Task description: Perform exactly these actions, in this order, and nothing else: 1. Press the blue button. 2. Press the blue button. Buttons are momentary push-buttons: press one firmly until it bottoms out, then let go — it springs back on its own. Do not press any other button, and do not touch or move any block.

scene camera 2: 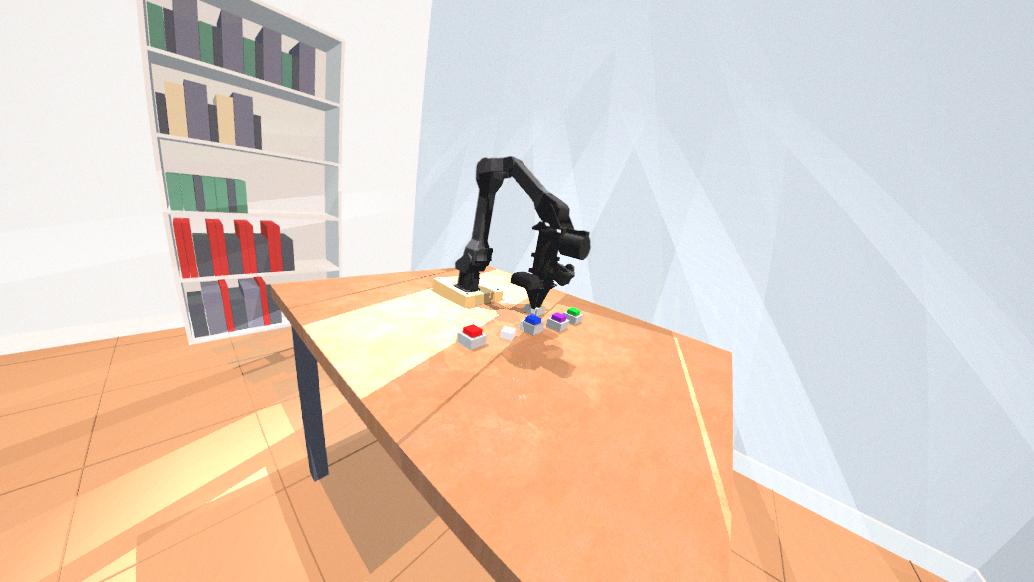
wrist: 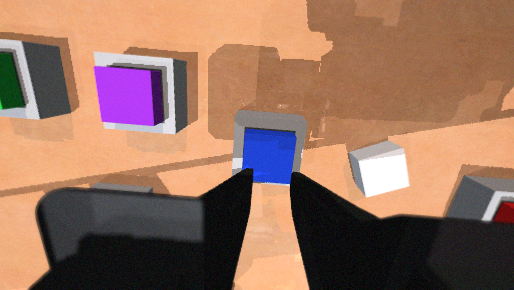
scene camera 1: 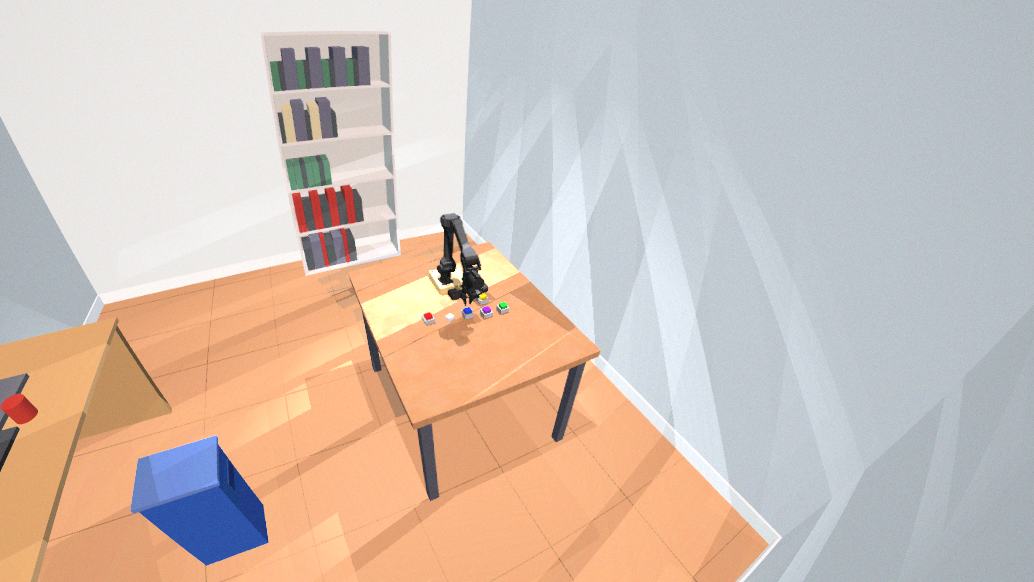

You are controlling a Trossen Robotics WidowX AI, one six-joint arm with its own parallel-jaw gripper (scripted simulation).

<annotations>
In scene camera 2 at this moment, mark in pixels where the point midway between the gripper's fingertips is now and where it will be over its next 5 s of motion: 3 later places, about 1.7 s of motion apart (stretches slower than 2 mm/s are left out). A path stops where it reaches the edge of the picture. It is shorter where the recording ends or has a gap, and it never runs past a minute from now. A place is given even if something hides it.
My gripper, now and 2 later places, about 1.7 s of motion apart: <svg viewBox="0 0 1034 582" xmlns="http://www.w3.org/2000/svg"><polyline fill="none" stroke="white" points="535,308 533,319 533,315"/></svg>
</annotations>
